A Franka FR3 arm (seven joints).
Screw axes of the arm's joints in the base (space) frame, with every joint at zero. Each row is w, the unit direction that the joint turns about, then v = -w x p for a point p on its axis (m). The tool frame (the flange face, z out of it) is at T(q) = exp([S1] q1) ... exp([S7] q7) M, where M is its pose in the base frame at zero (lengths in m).
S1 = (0, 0, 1, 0, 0, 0)
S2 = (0, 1, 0, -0.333, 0, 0)
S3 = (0, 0, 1, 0, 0, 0)
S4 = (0, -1, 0, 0.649, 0, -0.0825)
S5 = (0, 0, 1, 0, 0, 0)
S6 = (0, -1, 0, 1.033, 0, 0)
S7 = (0, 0, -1, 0, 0.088, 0)
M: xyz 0.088 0 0.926 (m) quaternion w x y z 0 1 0 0
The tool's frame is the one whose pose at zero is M.
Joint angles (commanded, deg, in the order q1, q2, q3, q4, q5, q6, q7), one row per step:
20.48, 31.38, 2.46, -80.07, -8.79, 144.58, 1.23
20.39, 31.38, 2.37, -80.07, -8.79, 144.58, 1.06
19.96, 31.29, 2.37, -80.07, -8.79, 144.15, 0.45
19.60, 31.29, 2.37, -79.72, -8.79, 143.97, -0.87
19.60, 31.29, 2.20, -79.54, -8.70, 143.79, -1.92
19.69, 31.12, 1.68, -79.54, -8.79, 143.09, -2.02
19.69, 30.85, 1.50, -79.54, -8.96, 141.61, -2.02
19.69, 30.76, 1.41, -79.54, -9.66, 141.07, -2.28
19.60, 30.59, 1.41, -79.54, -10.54, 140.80, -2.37
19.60, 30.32, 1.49, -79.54, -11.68, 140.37, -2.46
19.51, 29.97, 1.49, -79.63, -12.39, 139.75, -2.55
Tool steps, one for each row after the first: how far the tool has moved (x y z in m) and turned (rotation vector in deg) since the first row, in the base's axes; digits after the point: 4 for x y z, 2 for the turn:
0.0008, -0.0019, 0.0000, -0.13, -0.04, -0.03
0.0025, -0.0075, 0.0002, -0.61, 0.17, 0.00
0.0048, -0.0118, 0.0029, -1.26, -0.17, 0.71
0.0056, -0.0135, 0.0041, -1.84, -0.32, 1.38
0.0064, -0.0178, 0.0047, -2.45, 0.03, 1.06
0.0056, -0.0205, 0.0048, -3.19, 1.04, 0.80
0.0054, -0.0218, 0.0048, -4.17, 1.16, 1.10
0.0053, -0.0232, 0.0064, -5.04, 0.94, 1.34
0.0042, -0.0229, 0.0090, -6.14, 0.68, 1.78
0.0033, -0.0248, 0.0114, -6.98, 0.75, 1.89

